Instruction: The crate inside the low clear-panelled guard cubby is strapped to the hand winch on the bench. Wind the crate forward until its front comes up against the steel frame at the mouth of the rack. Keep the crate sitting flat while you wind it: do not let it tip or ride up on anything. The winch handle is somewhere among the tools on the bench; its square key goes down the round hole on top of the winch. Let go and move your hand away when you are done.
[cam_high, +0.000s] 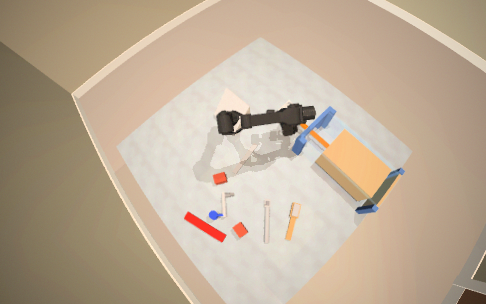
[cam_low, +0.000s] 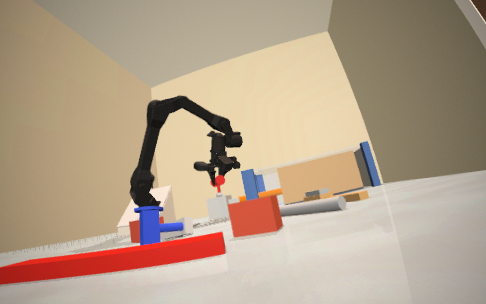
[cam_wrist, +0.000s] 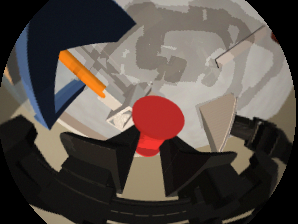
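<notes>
Now: the blue frame post 120 mm ahead of my gripper tip, 90 mm to the left of it and 30 mm below it. From my gripper tip the other things lie so: grey winch (50 mm behind, 70 mm to the left, 100 mm below); then winch handle (10 mm behind, 20 mm to the left, 30 mm below); then red knob (10 mm ahead, 10 mm to the right).
</notes>
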